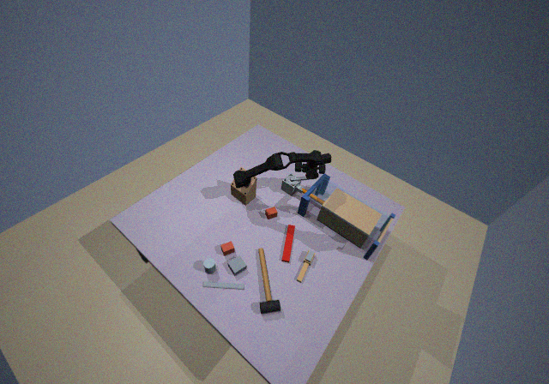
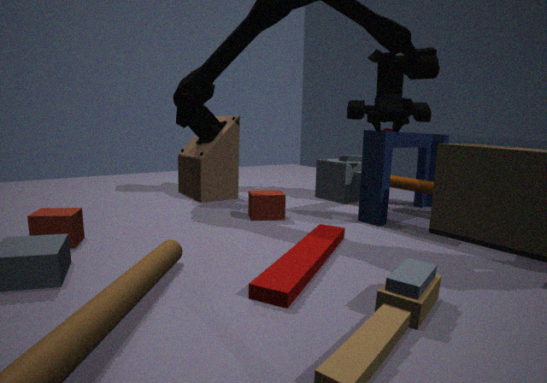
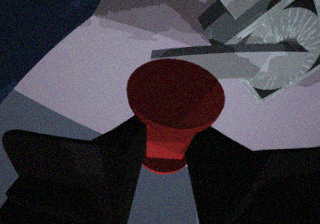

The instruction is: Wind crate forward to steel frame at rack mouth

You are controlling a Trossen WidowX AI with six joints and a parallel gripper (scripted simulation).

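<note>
My gripper tip is 4 cm to the left of the winch handle, 3 cm above it and 2 cm past it. Round my gripper tip: red knob (1 cm to the right, 1 cm ahead); then blue front frame (10 cm to the right, 9 cm ahead, 3 cm below); then grey winch (10 cm below, 9 cm to the right, 8 cm behind).
</note>
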